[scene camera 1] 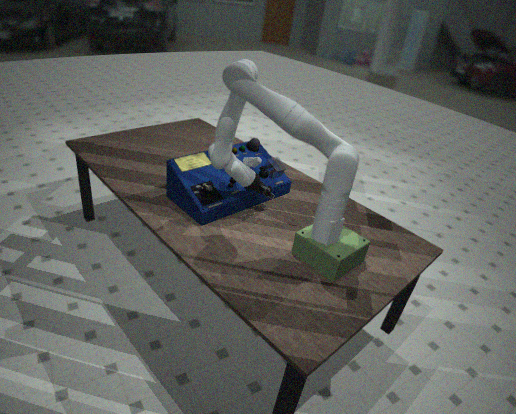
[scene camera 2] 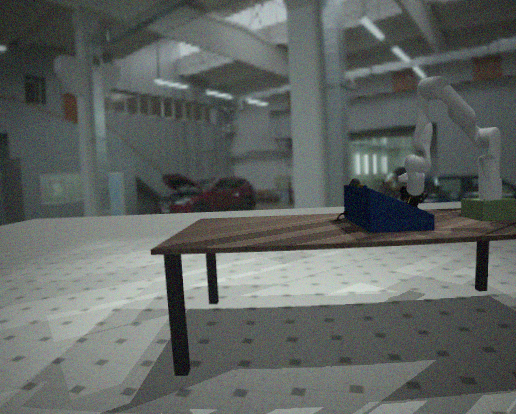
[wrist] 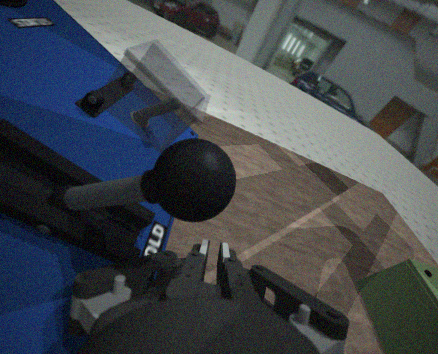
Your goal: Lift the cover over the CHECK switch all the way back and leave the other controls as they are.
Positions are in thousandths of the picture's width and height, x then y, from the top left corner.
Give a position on a clear switch cover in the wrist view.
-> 341, 261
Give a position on a black ball-knob lever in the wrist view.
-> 442, 510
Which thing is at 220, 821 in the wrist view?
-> My gripper.
